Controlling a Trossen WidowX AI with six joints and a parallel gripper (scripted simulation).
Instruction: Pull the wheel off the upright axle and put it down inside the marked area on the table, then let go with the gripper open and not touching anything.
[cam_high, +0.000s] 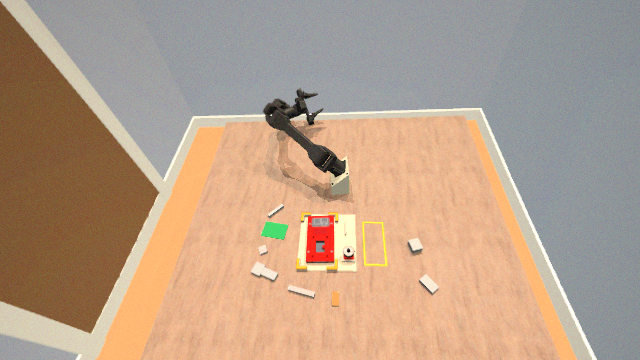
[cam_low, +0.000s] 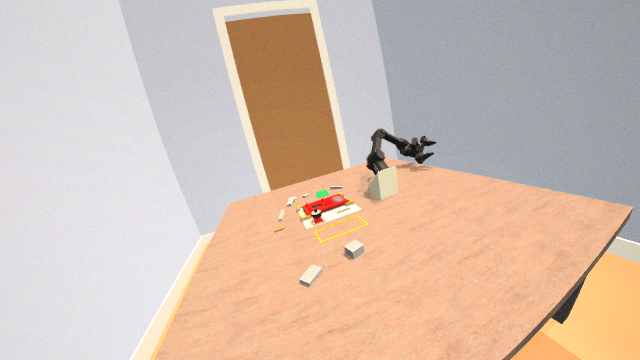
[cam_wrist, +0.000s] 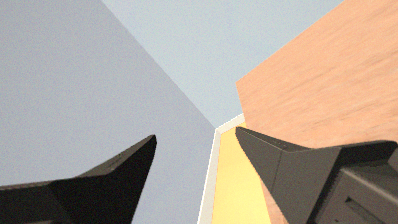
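My gripper tip is 810 mm short of the wheel, 150 mm to the right of it and 80 mm above it. From my gripper tip the other things lie so: green patch: 700 mm ahead, 160 mm to the right, 120 mm below.
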